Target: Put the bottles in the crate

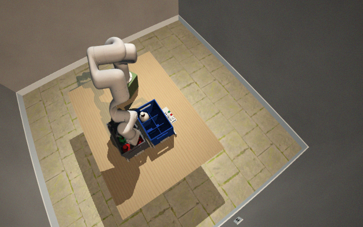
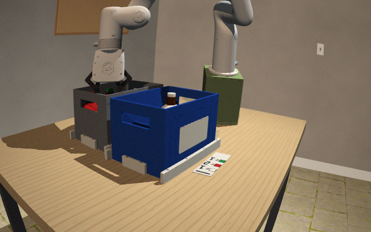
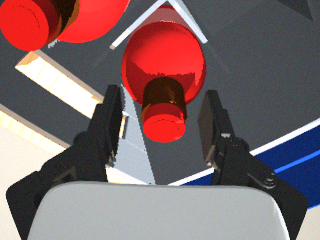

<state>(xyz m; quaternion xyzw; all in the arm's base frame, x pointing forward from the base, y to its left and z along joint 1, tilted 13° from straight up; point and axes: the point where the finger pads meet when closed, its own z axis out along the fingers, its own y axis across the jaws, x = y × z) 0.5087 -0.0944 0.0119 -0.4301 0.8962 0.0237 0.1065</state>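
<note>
Now: hand 70 mm above the red bottle. Round my hand: grey crate 80 mm behind, 50 mm to the right, 70 mm below; then green-label bottle 70 mm behind, 90 mm to the right, 70 mm below; then blue-label bottle 180 mm behind, 20 mm to the right, 70 mm below.
</note>
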